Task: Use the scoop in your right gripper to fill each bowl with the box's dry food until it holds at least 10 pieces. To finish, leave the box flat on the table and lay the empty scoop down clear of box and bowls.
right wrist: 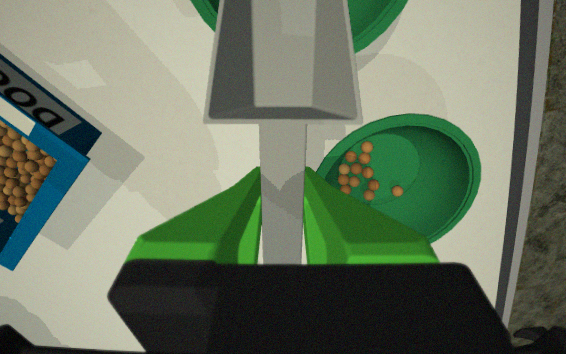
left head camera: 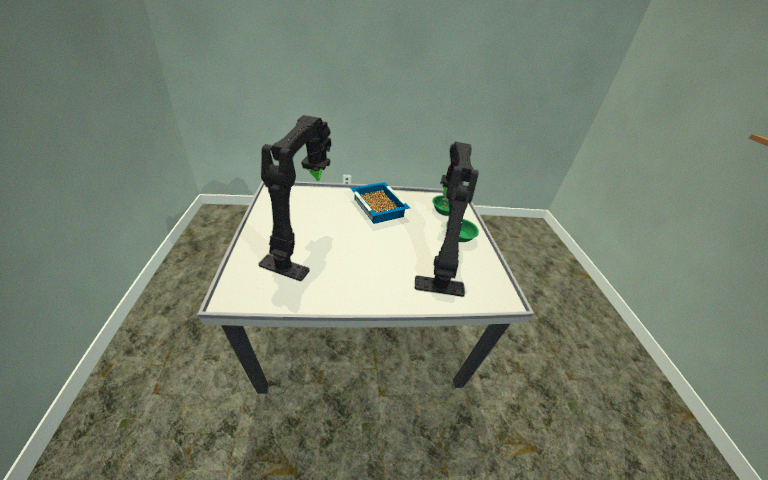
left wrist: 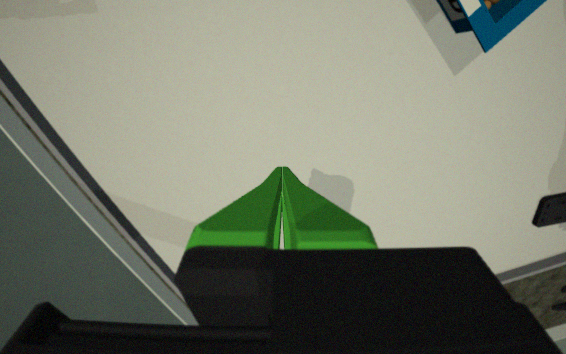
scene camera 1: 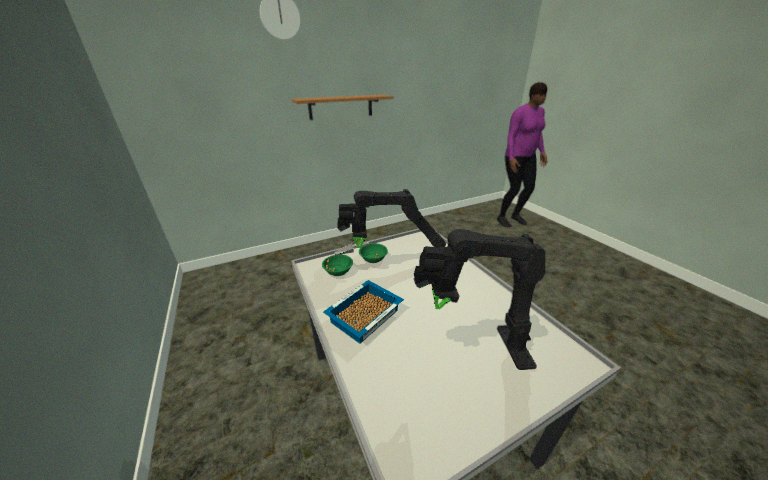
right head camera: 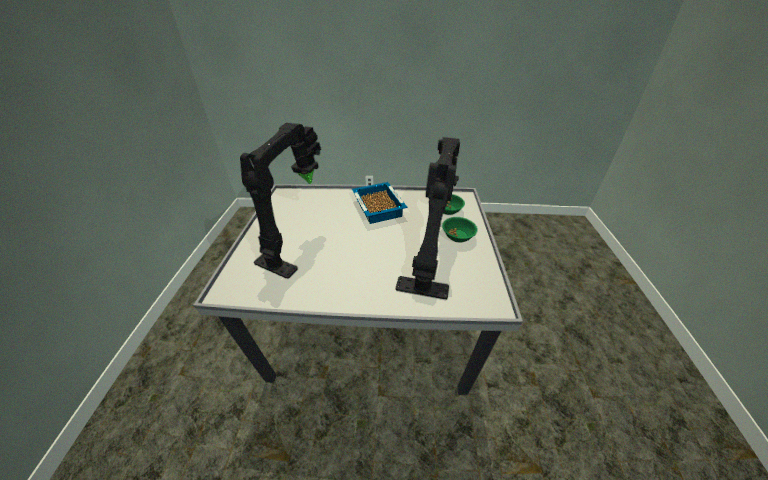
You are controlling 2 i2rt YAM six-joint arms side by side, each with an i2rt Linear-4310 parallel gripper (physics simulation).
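Places are measured from the left arm's base along level axes (x back, y right, z up), in millimetres.
Pixels of known places: left gripper, fingertip midpoint: (left head camera: 318, 180) (left wrist: 282, 176) (scene camera 1: 437, 308) (right head camera: 310, 183); right gripper, fingertip midpoint: (right wrist: 282, 177) (scene camera 1: 358, 246); left arm's base, origin of the base link: (left head camera: 283, 268) (scene camera 1: 515, 346) (right head camera: 275, 266); right arm's base, origin of the base link: (left head camera: 439, 286) (right head camera: 422, 288).
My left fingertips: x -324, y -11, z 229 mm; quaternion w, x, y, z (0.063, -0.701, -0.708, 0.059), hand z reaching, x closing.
Note:
For each thing: its middle in the pictures, then the offset to it from my left fingertips.
- grey scoop, body centre: (right wrist: 283, 98) (scene camera 1: 351, 248) dz -87, dx -312, dy +541 mm
- nearer green bowl, body centre: (right wrist: 385, 182) (right head camera: 458, 231) (left head camera: 461, 232) (scene camera 1: 373, 254) dz -202, dx -202, dy +652 mm
- farther green bowl, body centre: (right head camera: 448, 205) (scene camera 1: 338, 266) (left head camera: 445, 207) dz -202, dx -391, dy +547 mm
- blue box, body centre: (scene camera 1: 364, 310) (left head camera: 378, 202) (right head camera: 378, 202) dz -197, dx -251, dy +209 mm
My right gripper (scene camera 1: 359, 243) (right wrist: 282, 177) is shut on the grey scoop (scene camera 1: 344, 249) (right wrist: 285, 65) by its handle, above the bowls; the visible part of its pan is empty. The nearer green bowl (left head camera: 466, 230) (right head camera: 465, 229) (scene camera 1: 370, 253) (right wrist: 440, 165) holds several brown pieces. The farther green bowl (left head camera: 438, 208) (right head camera: 456, 204) (scene camera 1: 338, 264) (right wrist: 375, 20) also holds pieces, but the scoop hides much of it in the right wrist view. The blue box (left head camera: 389, 215) (right head camera: 387, 216) (scene camera 1: 345, 330) (right wrist: 52, 192) of dry food lies flat. My left gripper (left head camera: 317, 176) (right head camera: 308, 178) (scene camera 1: 440, 303) (left wrist: 282, 176) is shut and empty, above the table.
The box also shows at the top right of the left wrist view. The bowls stand near the table's right edge in the head views. In scene camera 1, a person (scene camera 1: 525, 135) in a purple top stands beyond the table, and a wooden shelf (scene camera 1: 342, 99) hangs on the wall.

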